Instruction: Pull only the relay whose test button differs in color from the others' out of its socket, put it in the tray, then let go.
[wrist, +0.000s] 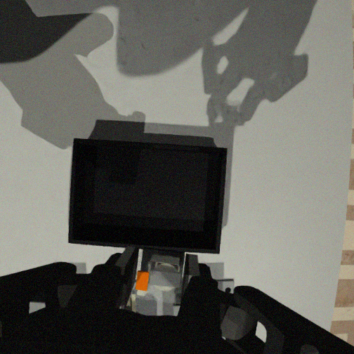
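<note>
My gripper is shut on a clear-cased relay, whose orange test button shows on its left side. The relay is between the two fingertips at the bottom middle of the wrist view. The black rectangular tray lies just beyond the fingertips, in the middle of the view. The top end of the relay appears close to the tray's near wall; its height above the table cannot be told. The other relays and their sockets cannot be made out; the gripper hides much of the area below.
A pale table top surrounds the tray. Large shadows of the arm and gripper fall across it beyond the tray. A brown and cream striped surface shows past the table's right edge. Small grey parts show behind the fingers.
</note>
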